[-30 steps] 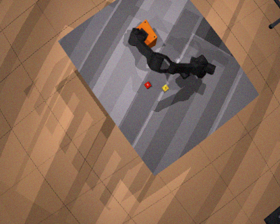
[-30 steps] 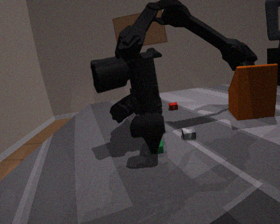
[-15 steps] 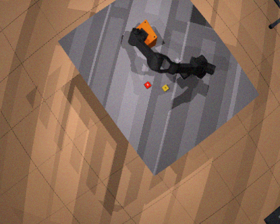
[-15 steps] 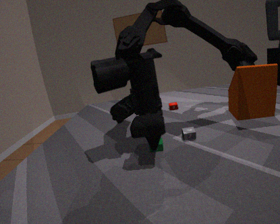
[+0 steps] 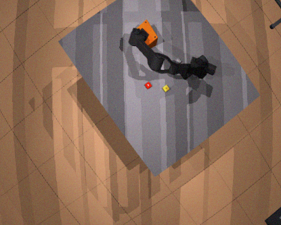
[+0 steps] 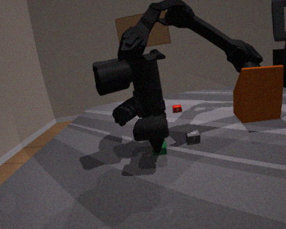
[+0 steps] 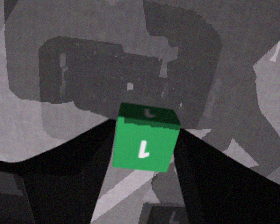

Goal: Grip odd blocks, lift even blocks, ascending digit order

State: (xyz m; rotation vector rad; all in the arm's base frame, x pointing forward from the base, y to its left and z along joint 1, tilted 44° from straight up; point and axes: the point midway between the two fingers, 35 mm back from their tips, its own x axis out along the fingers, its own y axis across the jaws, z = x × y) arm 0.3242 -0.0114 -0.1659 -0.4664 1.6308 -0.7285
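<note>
My gripper tip is right at the green block. From my gripper tip the other things lie so: grey block (90 mm behind, 30 mm to the right); then red block (270 mm to the right, 100 mm behind); then yellow block (200 mm to the right, 20 mm behind).
</note>
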